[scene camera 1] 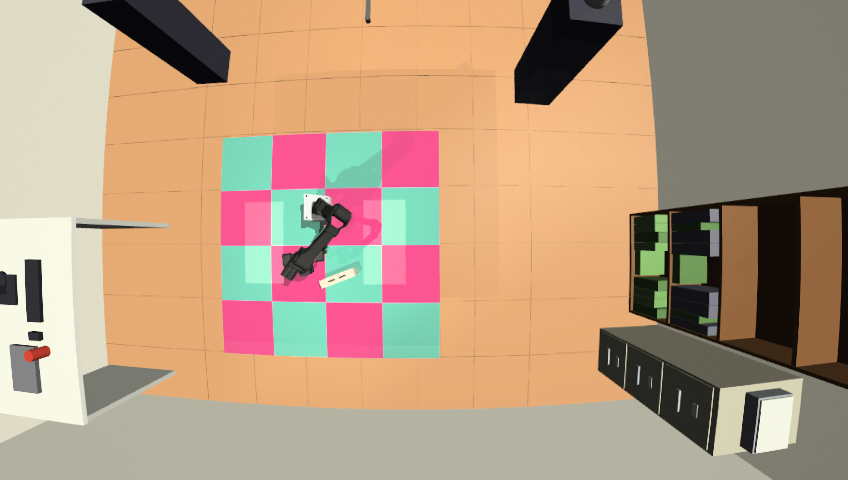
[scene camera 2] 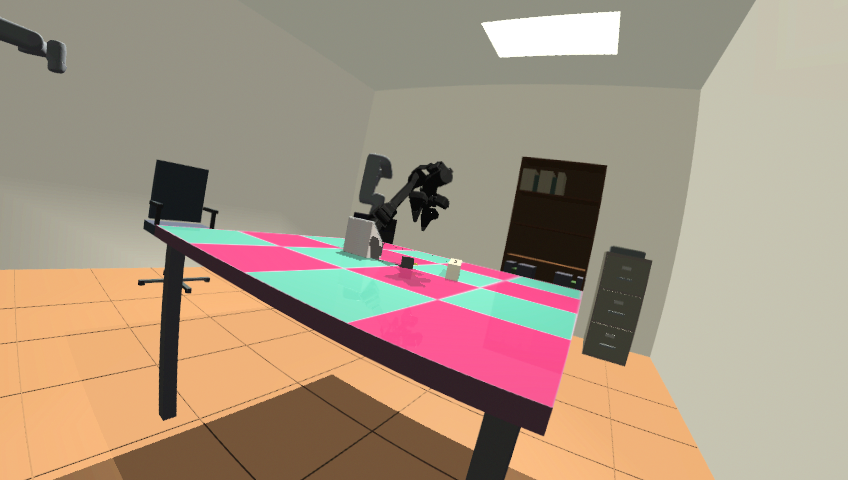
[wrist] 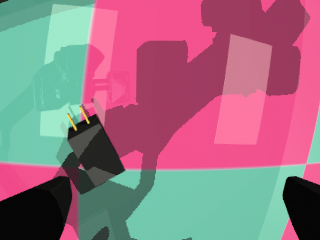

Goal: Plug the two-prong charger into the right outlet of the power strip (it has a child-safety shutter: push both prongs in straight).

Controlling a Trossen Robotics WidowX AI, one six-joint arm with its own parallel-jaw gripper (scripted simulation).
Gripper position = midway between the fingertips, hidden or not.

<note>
My gripper (scene camera 2: 418, 226) is open, with nothing in its grasp. I also see a black two-prong charger (wrist: 88, 140).
My gripper is seen too in the wrist view (wrist: 181, 191).
</note>
